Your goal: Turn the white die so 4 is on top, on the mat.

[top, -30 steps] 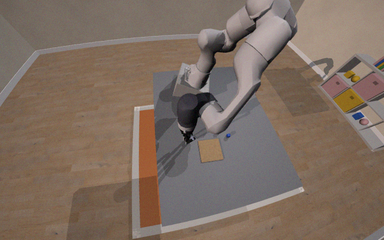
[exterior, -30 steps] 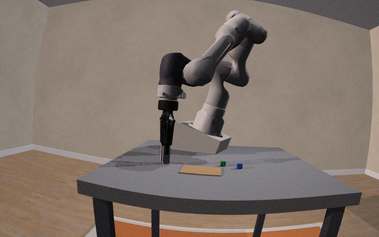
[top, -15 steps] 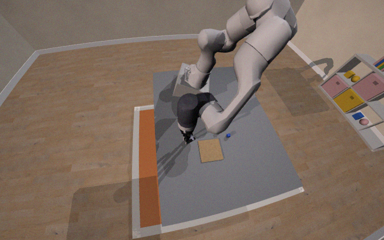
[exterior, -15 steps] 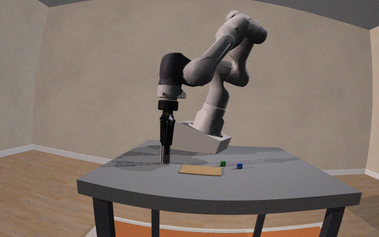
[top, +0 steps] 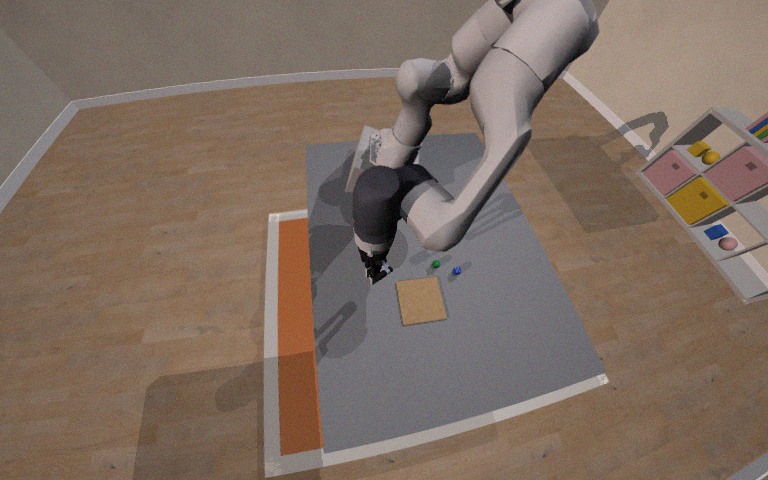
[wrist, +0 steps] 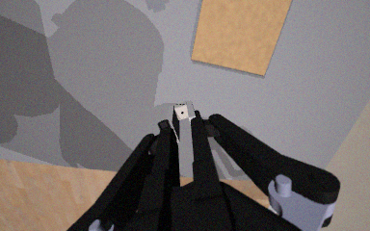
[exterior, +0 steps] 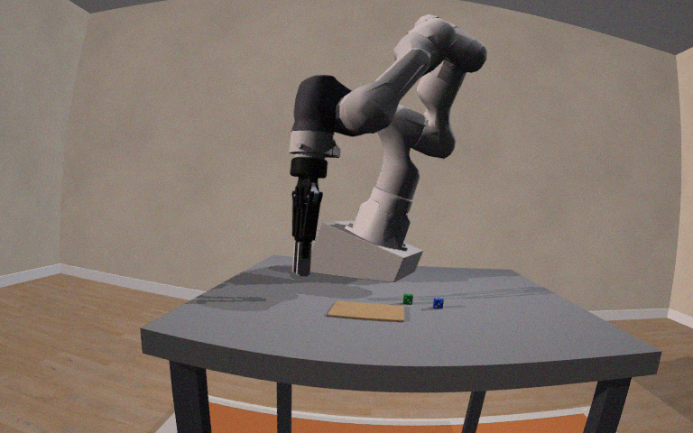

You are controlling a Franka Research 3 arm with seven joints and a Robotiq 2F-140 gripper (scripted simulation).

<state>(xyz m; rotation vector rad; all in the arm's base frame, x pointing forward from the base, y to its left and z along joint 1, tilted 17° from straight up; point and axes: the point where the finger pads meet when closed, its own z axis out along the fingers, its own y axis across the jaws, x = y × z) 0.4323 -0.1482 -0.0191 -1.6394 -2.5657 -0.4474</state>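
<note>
Right now my hand is 14 cm to the right of the tan mat, 9 cm above it and 8 cm short of it. From my hand the other things lie so: green die: 23 cm to the left, 8 cm below, 3 cm behind; white die: 3 cm below; blue die: 29 cm to the left, 8 cm below, 1 cm ahead.
</note>
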